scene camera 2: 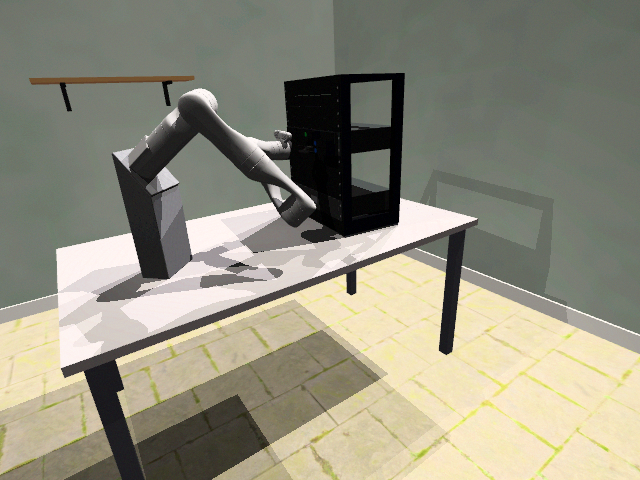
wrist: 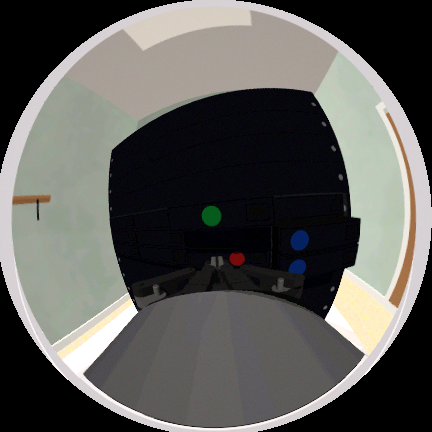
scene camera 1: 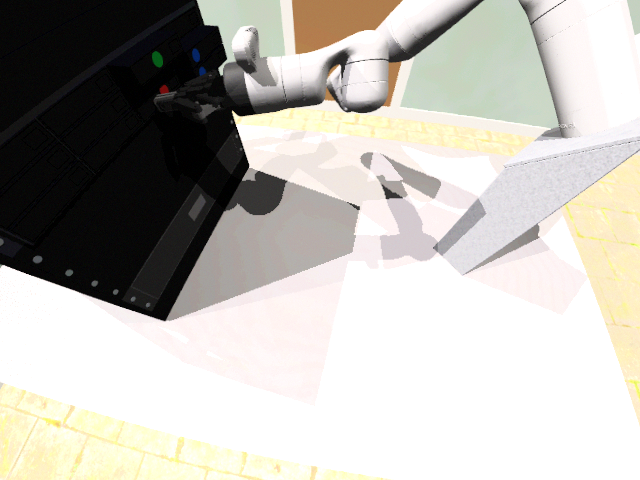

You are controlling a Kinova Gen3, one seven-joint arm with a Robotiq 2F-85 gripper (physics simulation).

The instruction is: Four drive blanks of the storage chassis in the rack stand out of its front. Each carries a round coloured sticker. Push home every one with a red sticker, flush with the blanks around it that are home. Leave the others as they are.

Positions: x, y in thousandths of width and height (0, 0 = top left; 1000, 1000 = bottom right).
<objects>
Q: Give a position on a black rack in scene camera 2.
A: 507, 366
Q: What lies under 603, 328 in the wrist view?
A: A black rack.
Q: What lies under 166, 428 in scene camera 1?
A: A black rack.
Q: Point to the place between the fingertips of my gripper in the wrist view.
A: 501, 610
</objects>
